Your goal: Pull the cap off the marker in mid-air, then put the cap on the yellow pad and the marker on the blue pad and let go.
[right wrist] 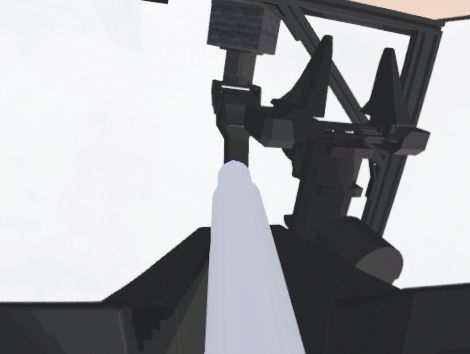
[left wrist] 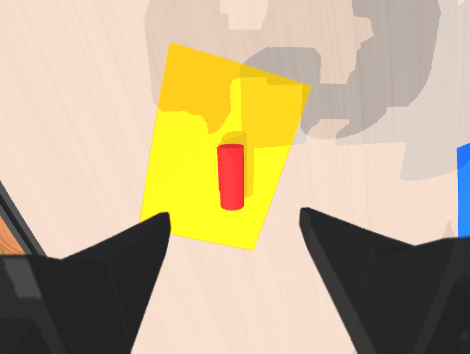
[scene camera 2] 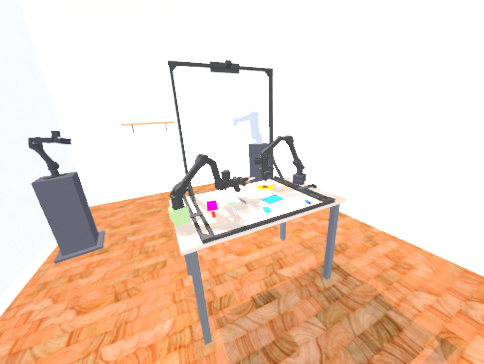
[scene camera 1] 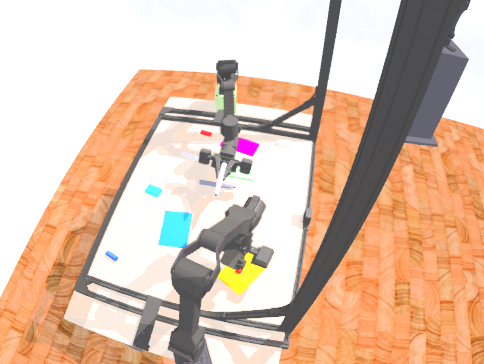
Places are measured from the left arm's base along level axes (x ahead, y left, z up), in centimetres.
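Pixels of known places: left gripper, fingertip midpoint: (right wrist: 360, 41) (left wrist: 235, 218) (scene camera 2: 264, 180); right gripper, fingertip midpoint: (right wrist: 239, 239) (scene camera 2: 248, 178) (scene camera 1: 220, 179); left arm's base, origin of the base link: (right wrist: 242, 50) (scene camera 2: 299, 174) (scene camera 1: 189, 351); right arm's base, origin of the base link: (scene camera 2: 177, 207).
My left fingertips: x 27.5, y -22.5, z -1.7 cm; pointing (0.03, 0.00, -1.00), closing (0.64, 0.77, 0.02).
For each thing: its top centre in the pictures, then the offset to it from my left fingertips.
- red cap, middle of its top: (left wrist: 231, 181) (scene camera 1: 241, 265) (scene camera 2: 264, 185) dx -0.1, dy +0.1, dz -5.2 cm
- yellow pad, middle of its top: (left wrist: 217, 162) (scene camera 1: 242, 270) dx -1.4, dy +0.0, dz -7.0 cm
- white marker, middle of its top: (right wrist: 235, 254) (scene camera 1: 220, 177) dx +26.2, dy +0.3, dz +9.2 cm
- blue pad, middle of its top: (scene camera 1: 175, 228) (scene camera 2: 272, 199) dx +20.4, dy +19.2, dz -7.0 cm
- cyan block, middle of its top: (scene camera 1: 153, 189) dx +39.3, dy +25.3, dz -5.6 cm
- blue piece, middle of its top: (scene camera 1: 110, 254) dx +13.4, dy +44.9, dz -5.0 cm
- red piece, middle of its top: (scene camera 1: 205, 131) dx +65.1, dy -1.2, dz -5.0 cm
- magenta pad, middle of its top: (scene camera 1: 239, 144) (scene camera 2: 211, 204) dx +54.8, dy -13.9, dz -6.3 cm
- dark bluish pen-like piece, middle of its top: (scene camera 1: 217, 183) dx +35.6, dy +0.0, dz -5.2 cm
The red cap (scene camera 1: 239, 271) (scene camera 2: 265, 187) (left wrist: 231, 177) lies on its side on the yellow pad (scene camera 1: 240, 286) (left wrist: 175, 150). My left gripper (scene camera 1: 246, 262) (left wrist: 235, 218) (right wrist: 360, 41) is open and empty above the cap, its fingers apart on either side of it in the left wrist view. My right gripper (scene camera 1: 223, 168) (right wrist: 239, 239) is shut on the white marker (scene camera 1: 220, 181) (right wrist: 239, 260), holding it uncapped in mid-air with its small blue tip outward. The blue pad (scene camera 1: 175, 230) (scene camera 2: 273, 199) (left wrist: 465, 195) lies flat, apart from the yellow pad, with some shadow on it.
A cyan block (scene camera 1: 153, 190), a blue piece (scene camera 1: 111, 256), a red piece (scene camera 1: 206, 133), a magenta pad (scene camera 1: 248, 146) and a dark bluish pen-like piece (scene camera 1: 215, 184) lie on the table. A black frame (scene camera 1: 120, 192) edges the tabletop, with tall posts (scene camera 2: 271, 105) rising from it.
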